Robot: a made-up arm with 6 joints.
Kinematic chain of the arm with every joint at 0, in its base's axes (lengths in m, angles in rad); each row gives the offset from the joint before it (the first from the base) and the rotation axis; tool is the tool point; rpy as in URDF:
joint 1: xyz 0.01 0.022 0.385 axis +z
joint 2: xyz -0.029 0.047 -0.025 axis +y
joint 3: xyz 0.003 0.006 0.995 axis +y
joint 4: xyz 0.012 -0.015 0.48 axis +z
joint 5: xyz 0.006 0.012 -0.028 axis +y
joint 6: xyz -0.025 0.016 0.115 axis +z
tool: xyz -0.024 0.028 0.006 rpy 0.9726 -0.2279 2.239
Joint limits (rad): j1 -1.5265..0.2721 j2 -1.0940..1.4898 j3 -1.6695..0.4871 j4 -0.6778..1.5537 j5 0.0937..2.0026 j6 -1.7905..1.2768
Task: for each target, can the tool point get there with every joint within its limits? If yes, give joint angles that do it. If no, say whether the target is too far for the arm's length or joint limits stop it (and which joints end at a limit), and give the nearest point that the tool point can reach.
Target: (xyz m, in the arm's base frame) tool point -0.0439 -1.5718 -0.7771
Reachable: no: too far | nearest point 0.0872 -1.3761 0.1057 | short by 0.914 m
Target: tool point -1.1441 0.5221 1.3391
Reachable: yes | joints -0.3455 -0.8101 -0.2103 1.1391 0.5937 0.4049
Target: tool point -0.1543 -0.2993 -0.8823
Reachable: no: joint limits stop it (at a limit: joint 1, joint 2, joint 3, joint 5) | nearest point 0.0843 -1.2700 0.1282 | short by 1.421 m
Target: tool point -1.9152 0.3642 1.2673
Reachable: no: too far | nearest point -1.4216 0.2765 1.0519 | short by 0.546 m
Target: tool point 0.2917 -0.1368 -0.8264
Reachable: no: joint limits stop it (at a limit: joint 2, joint 3, joint 5) | nearest point 1.1358 -0.6126 0.1284 | short by 1.360 m
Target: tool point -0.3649 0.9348 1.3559
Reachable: yes | joints -1.0781 -0.4071 -1.1633 0.0041 0.8136 -0.4011
